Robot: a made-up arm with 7 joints. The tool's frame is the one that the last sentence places.
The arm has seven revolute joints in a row. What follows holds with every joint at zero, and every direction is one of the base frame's. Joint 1 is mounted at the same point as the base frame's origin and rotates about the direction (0.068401, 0.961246, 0.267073). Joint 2 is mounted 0.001 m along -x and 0.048 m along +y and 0.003 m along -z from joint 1 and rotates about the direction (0.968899, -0.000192, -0.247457). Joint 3 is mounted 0.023 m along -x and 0.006 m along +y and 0.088 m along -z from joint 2 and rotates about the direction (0.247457, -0.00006, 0.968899). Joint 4 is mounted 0.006 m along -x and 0.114 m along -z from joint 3 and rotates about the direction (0.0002, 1, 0.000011). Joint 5 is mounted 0.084 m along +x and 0.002 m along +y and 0.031 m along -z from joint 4 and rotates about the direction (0.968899, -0.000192, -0.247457). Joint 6 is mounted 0.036 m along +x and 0.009 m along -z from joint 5 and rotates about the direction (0.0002, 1, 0.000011). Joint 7 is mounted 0.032 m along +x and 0.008 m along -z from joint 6 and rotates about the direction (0.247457, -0.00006, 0.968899). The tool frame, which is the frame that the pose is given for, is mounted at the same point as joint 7; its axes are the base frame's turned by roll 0, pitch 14.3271 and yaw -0.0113 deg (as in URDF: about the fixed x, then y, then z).
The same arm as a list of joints. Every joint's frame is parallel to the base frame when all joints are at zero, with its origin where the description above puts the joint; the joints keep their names.
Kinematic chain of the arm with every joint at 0, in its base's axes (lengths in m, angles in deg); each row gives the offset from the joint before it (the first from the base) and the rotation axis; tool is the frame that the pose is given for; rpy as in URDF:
joint 1: xyz 0 0 0 axis 0.068403 0.961235 0.26711
joint 2: xyz -0.001 0.048 -0.003 axis 0.968889 -0.0002 -0.247497
joint 3: xyz -0.023 0.006 -0.088 axis 0.247497 -0.0001 0.968889
joint 4: xyz -0.006 0 -0.114 axis 0.0002 1 0
joint 5: xyz 0.084 0.002 -0.031 axis 0.968889 -0.0002 -0.247497
joint 6: xyz 0.036 0 -0.009 axis 0.0002 1 0
joint 7: xyz 0.032 0 -0.008 axis 0.247497 -0.0001 0.968889
tool: xyz 0 0 0 rpy 0 14.33 -0.01

